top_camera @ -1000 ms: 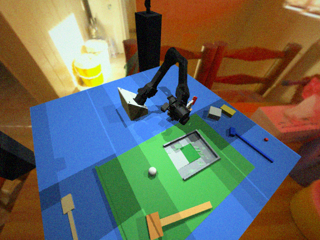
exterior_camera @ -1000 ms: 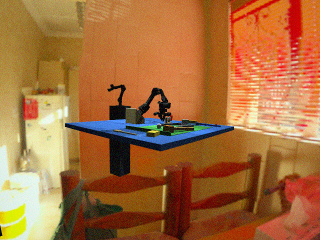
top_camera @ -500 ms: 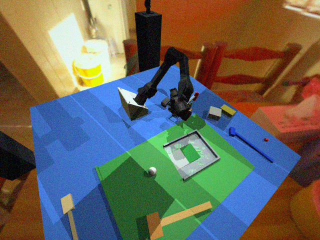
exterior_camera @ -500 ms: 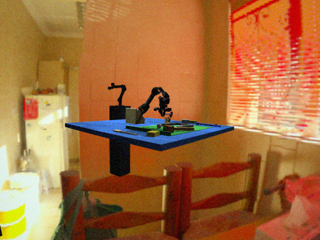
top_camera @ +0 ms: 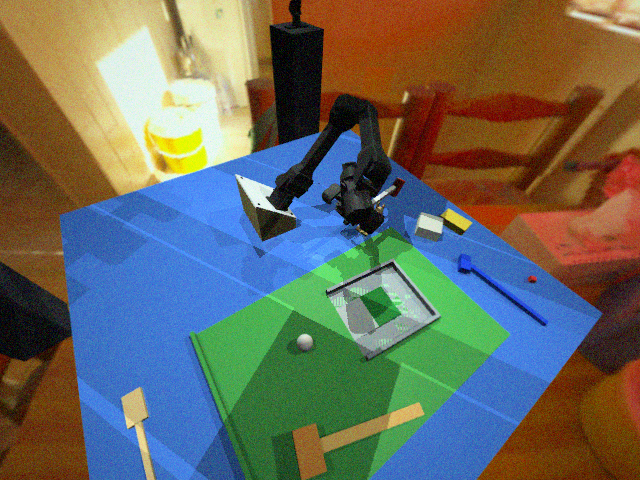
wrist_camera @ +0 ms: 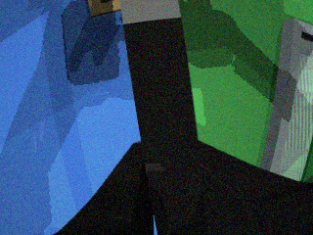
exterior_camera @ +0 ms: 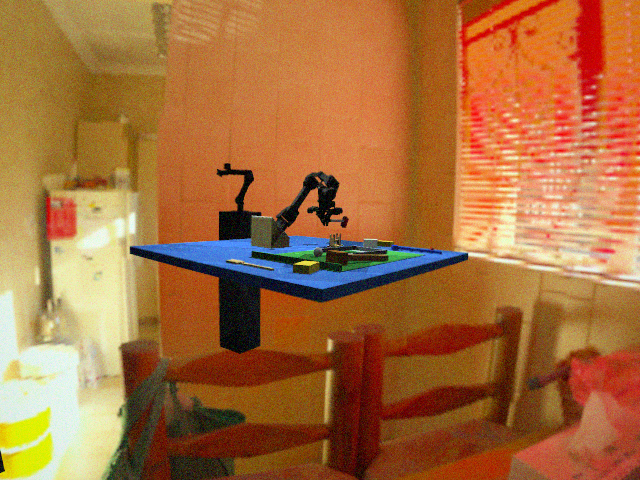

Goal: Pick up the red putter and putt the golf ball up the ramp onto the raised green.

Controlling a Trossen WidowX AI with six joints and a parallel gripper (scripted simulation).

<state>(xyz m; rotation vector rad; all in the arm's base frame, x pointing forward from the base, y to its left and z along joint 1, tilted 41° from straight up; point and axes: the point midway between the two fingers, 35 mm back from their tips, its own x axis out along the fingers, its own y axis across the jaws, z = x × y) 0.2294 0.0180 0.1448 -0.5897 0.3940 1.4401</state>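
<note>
Right now the red putter is 120 mm to the left of my gripper tip, 20 mm above it and 10 mm behind it. From my gripper tip the other things lie so: white golf ball (320 mm to the right, 160 mm ahead, 100 mm below); then white block (290 mm to the left, 130 mm ahead, 100 mm below); then green mat (230 mm ahead, 190 mm to the right, 120 mm below).
</note>
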